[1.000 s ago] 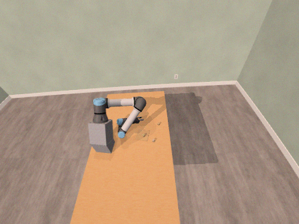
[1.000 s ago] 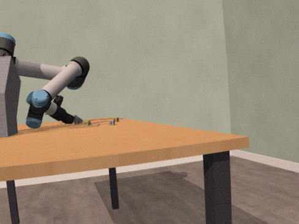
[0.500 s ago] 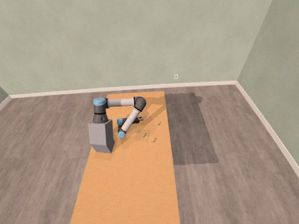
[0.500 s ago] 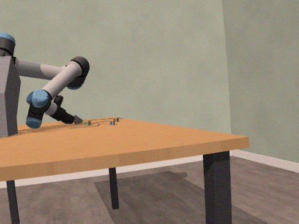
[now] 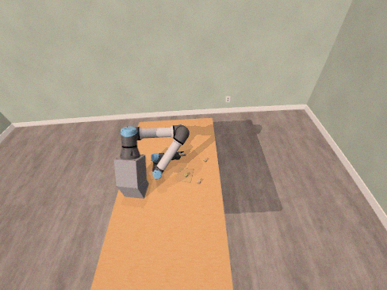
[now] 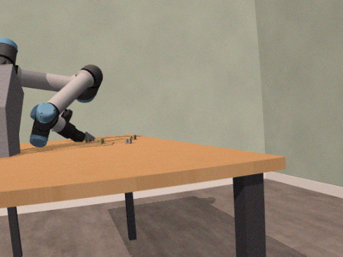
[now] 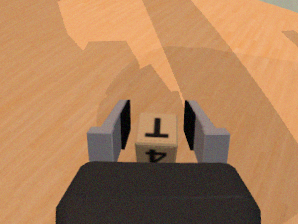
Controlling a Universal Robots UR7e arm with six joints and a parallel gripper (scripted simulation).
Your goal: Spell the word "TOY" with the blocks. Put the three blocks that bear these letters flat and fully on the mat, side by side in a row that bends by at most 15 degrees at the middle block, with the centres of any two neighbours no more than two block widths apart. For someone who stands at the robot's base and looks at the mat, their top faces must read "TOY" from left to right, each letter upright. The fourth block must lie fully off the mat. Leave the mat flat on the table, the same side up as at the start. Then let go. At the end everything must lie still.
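The T block is 1 cm below my hand. The rest, counted from my hand: O block (7 cm ahead, 24 cm to the right, 1 cm below); then Y block (19 cm ahead, 29 cm to the right, 1 cm below); then tan mat (5 cm ahead, 23 cm to the right, 2 cm below).
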